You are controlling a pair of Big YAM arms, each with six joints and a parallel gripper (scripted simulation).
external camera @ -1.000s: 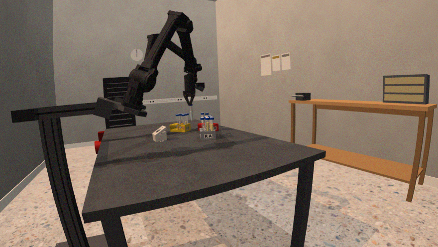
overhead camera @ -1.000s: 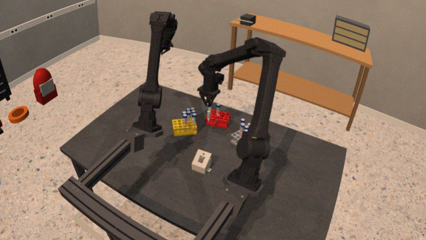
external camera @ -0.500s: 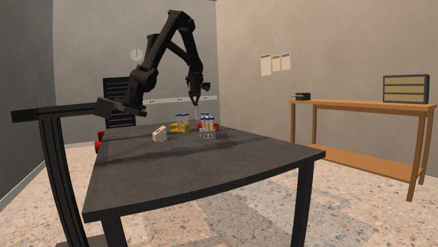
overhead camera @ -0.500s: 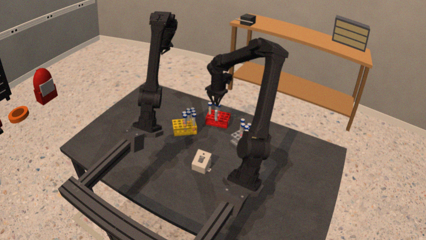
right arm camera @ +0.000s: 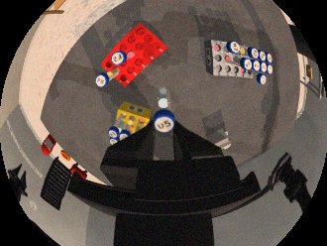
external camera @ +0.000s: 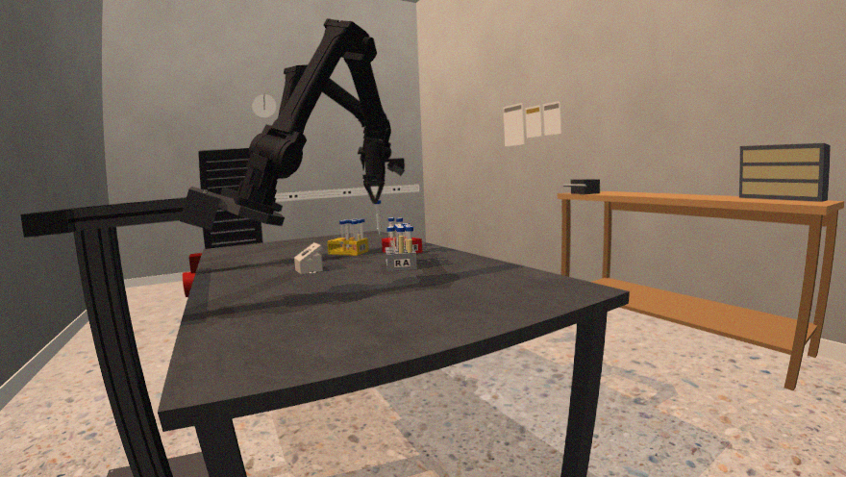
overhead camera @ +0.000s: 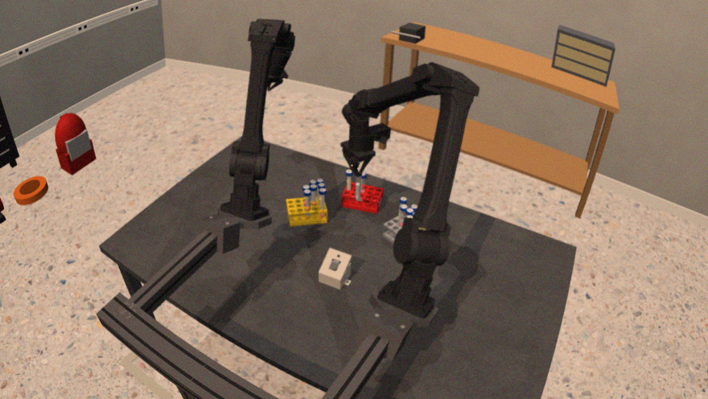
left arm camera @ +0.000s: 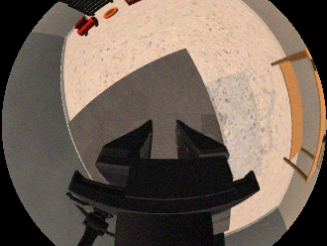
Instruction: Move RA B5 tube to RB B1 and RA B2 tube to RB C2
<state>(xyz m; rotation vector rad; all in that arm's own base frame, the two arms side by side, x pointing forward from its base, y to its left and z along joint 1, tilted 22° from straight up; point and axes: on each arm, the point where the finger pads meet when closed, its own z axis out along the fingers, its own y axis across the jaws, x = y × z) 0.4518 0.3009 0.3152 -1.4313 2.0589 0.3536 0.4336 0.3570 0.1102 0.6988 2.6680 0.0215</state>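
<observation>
Right now the red rack is 100 mm ahead of my right hand, 40 mm to the left of it and 170 mm below it.
</observation>
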